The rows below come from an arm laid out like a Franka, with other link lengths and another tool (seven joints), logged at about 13 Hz.
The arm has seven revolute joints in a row. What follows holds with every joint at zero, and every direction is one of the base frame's. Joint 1 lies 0.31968 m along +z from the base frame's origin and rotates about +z. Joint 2 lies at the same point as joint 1 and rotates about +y. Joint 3 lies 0.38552 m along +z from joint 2 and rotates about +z. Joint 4 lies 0.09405 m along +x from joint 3 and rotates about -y. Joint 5 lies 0.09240 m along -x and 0.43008 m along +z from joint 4 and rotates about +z. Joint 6 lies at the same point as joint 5 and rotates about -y. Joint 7 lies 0.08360 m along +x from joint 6 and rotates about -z. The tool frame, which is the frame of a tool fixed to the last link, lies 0.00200 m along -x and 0.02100 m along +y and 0.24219 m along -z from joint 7; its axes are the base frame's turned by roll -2.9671, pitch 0.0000 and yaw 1.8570 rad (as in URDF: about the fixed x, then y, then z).
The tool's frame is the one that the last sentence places.
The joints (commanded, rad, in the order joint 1, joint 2, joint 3, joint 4, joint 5, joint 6, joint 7), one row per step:
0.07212 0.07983 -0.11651 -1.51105 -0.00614 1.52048 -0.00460
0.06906 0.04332 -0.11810 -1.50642 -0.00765 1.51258 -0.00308
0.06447 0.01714 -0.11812 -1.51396 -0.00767 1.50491 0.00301
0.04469 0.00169 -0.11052 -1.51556 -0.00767 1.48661 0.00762
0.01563 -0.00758 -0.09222 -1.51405 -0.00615 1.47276 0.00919
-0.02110 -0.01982 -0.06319 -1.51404 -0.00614 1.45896 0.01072
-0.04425 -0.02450 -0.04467 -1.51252 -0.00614 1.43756 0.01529
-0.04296 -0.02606 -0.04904 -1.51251 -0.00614 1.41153 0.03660
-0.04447 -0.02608 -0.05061 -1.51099 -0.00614 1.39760 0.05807
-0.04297 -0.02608 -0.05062 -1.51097 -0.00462 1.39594 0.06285
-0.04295 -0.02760 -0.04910 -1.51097 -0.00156 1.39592 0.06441
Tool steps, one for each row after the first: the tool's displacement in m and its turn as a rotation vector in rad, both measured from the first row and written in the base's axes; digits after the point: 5 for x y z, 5 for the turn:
-0.00946 -0.00373 0.02416 0.00104 -0.03311 -0.00624
-0.01866 -0.00682 0.03565 0.00321 -0.04410 -0.01709
-0.02733 -0.01406 0.04268 0.00477 -0.03970 -0.03408
-0.03310 -0.01987 0.04790 0.00705 -0.03676 -0.04647
-0.03989 -0.02399 0.05406 0.00748 -0.03527 -0.05579
-0.04624 -0.02608 0.05599 0.00786 -0.02015 -0.06517
-0.05271 -0.02729 0.05512 0.00789 0.00414 -0.08974
-0.05563 -0.02876 0.05495 0.00685 0.01641 -0.11434
-0.05585 -0.02750 0.05488 0.00803 0.01798 -0.11748
-0.05612 -0.02584 0.05580 0.01092 0.01638 -0.11720

